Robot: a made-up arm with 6 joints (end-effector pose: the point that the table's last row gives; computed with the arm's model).
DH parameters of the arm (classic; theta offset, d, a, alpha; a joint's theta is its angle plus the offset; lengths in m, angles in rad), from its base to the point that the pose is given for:
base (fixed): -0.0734 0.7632 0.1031 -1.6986
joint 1: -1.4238 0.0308 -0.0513 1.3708
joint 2: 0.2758 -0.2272 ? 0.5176
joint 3: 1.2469 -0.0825 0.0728 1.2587
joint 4: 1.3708 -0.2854 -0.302 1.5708
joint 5: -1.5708 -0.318 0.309 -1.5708
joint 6: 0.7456 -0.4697 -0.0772 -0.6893
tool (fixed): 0.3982 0.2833 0 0
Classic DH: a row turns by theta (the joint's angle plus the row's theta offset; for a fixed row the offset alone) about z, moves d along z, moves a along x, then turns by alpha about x.
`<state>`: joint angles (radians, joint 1 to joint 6).
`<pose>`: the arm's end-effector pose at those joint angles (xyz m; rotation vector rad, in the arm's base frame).
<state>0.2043 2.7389 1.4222 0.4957 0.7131 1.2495</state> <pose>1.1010 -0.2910 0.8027 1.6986 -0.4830 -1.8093</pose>
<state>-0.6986 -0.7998 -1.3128 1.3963 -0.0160 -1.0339</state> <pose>0.6829 0.4207 1.6279 1.8319 1.8429 1.5805</pose>
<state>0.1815 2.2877 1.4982 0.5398 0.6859 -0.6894</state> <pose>1.1545 -0.3195 0.5177 -2.0870 -0.7403 0.2669</pose>
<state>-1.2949 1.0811 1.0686 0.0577 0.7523 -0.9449</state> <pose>0.2151 -0.4203 1.7737 0.6692 -1.8690 -1.2147</pose>
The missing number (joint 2, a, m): -0.2058
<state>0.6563 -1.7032 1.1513 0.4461 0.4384 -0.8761</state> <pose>0.8063 -0.1392 -0.2075 1.8839 0.8132 -1.9091</pose>
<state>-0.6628 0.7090 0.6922 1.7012 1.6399 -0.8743</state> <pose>1.0746 -0.5166 0.6891 -1.3162 -0.7864 -1.4220</pose>
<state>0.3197 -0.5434 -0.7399 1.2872 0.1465 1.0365</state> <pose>0.8154 0.5357 0.5426 1.6953 -0.3774 -0.5899</pose>
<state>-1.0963 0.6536 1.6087 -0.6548 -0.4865 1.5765</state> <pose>0.4863 0.0249 1.5340 1.1347 2.1904 -0.8341</pose>
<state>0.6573 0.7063 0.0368 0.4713 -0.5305 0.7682</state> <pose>0.3111 -0.3039 -0.1915 0.3381 -0.1878 -0.4525</pose>
